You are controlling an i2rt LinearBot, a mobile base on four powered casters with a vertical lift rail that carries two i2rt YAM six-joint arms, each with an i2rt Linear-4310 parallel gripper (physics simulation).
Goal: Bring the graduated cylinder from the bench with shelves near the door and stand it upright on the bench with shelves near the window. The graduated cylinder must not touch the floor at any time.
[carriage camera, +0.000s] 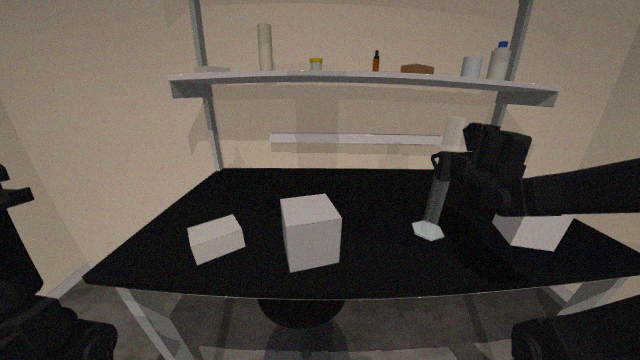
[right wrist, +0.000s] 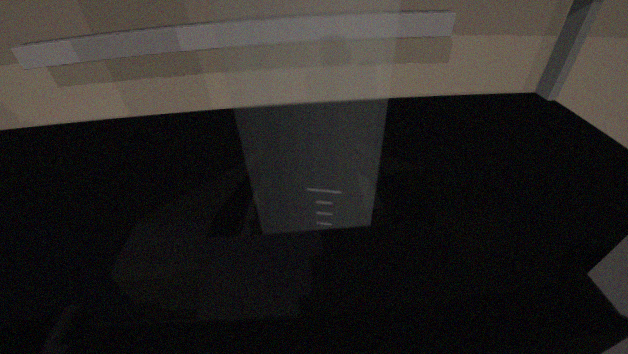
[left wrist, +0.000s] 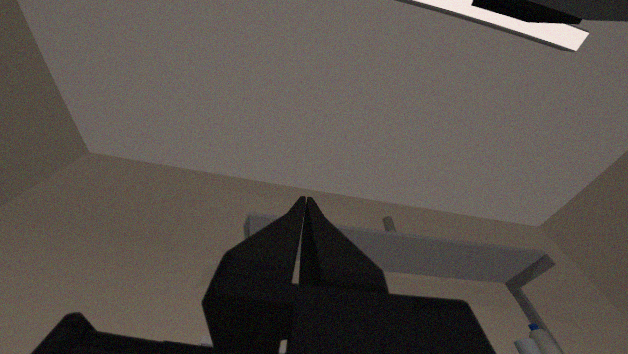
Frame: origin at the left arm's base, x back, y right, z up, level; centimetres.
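Where they show: left gripper, fingertip midpoint: (left wrist: 305, 204); right gripper, fingertip midpoint: (carriage camera: 438, 157) (right wrist: 310, 156).
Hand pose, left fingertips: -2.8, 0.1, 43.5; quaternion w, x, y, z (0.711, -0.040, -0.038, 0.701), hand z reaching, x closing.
Things, the pixels of their top centre, and the offset from my left fingertips, as dx, dy, dz. Level surfaces: height alone.
- graduated cylinder, top centre: (carriage camera: 456, 117) -35.1, +67.1, -5.4
- black bench, surface height: dz -38.9
- large white box, top centre: (carriage camera: 308, 207) -27.5, +31.4, -25.9
- low white box, top centre: (carriage camera: 214, 228) -28.5, +6.7, -33.1
- shelf, surface height: dz +4.9
The graduated cylinder (carriage camera: 436, 202) (right wrist: 315, 165) is clear and tall with a pale hexagonal foot. In the carriage view it is right of the middle, over the black bench (carriage camera: 375, 260), and leans slightly in the picture. I cannot tell whether its foot touches the bench top. My right gripper (carriage camera: 444, 161) is shut on its upper part; its fingers are too dark to make out in the right wrist view. My left gripper (left wrist: 305, 204) is shut and empty, tips together, pointing up toward the wall and ceiling. Parts of the left arm show at the carriage view's left edge.
A large white box (carriage camera: 312, 240) and a low white box (carriage camera: 217, 241) stand left of the cylinder. Another white box (carriage camera: 535, 232) is at the right, below the right arm. A shelf (carriage camera: 350, 76) with bottles and jars spans above the bench.
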